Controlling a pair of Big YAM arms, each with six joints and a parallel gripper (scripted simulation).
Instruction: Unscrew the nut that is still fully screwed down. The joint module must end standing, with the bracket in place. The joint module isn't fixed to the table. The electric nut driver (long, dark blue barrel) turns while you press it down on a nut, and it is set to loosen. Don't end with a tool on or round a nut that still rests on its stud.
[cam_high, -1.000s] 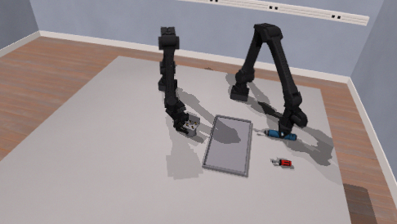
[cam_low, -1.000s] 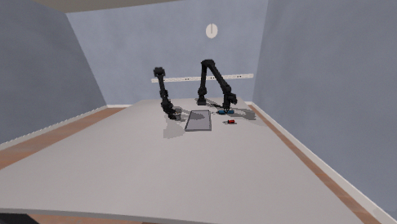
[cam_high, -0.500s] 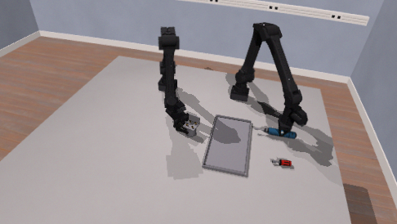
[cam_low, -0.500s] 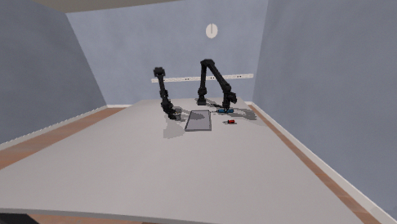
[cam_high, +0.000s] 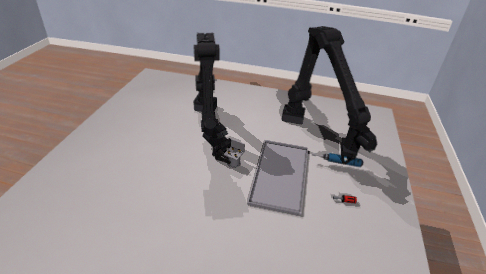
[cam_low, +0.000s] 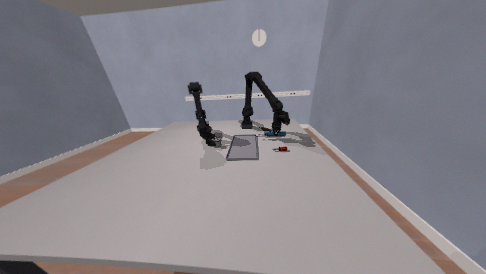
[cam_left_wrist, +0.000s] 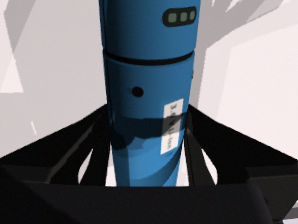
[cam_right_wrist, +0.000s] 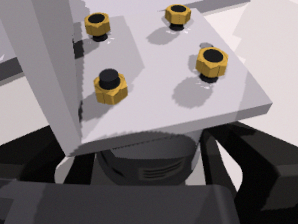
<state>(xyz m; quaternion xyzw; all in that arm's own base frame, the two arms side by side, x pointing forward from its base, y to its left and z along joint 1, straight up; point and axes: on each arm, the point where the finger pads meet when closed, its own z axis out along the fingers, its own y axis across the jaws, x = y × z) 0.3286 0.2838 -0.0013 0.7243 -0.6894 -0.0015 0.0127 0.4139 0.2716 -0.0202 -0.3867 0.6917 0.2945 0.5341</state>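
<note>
Now: right hand 5 cm below the grey bracket. Also, from my right hand: flat grey tray (22 cm to the left, 3 cm ahead, 2 cm below); then nut (5 cm above, 2 cm to the right, 1 cm ahead); then grey tip (38 cm to the left, 8 cm behind, 2 cm above).
</note>
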